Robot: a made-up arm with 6 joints.
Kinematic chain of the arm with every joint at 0, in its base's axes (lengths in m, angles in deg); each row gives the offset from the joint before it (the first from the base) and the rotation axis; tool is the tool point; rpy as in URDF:
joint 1: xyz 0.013 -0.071 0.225 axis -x
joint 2: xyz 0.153 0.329 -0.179 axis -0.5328 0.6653 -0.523
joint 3: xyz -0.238 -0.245 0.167 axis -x
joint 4: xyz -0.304 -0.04 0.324 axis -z
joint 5: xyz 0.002 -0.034 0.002 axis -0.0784 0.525 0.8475
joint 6: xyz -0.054 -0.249 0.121 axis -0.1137 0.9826 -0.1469
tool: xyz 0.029 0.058 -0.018 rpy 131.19 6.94 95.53
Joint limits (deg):
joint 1: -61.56..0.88
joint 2: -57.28..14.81
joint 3: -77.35..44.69
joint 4: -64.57..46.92
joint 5: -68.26..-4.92
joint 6: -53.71..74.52
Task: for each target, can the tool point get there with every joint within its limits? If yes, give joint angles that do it. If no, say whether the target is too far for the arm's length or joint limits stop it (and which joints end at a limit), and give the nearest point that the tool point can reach.
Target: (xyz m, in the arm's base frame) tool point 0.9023 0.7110 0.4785
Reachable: no: joint limits stop it (at a limit: joint 1, joint 2, joint 3, joint 4, joint 5) | nearest point -0.0847 0.3408 0.6981 | short by 1.077 m
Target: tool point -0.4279 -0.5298 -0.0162
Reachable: yes | joints -18.90 -21.94 -31.20 10.28 -21.23 -29.25
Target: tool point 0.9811 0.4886 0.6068
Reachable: no: joint limits stop it (at a limit: joint 1, joint 2, joint 3, joint 4, joint 5) | nearest point -0.0846 0.3393 0.6963 | short by 1.080 m
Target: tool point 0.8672 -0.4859 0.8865
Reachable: no: joint limits stop it (at a limit: joint 1, joint 2, joint 4, joint 5) | nearest point -0.0885 -0.3469 0.7928 | short by 0.970 m
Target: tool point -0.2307 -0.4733 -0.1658
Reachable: yes | joints -19.43 -51.34 8.46 -28.64 -23.69 56.80
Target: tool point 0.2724 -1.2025 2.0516
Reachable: no: too far | nearest point -0.2021 -0.3937 0.8318 | short by 1.539 m
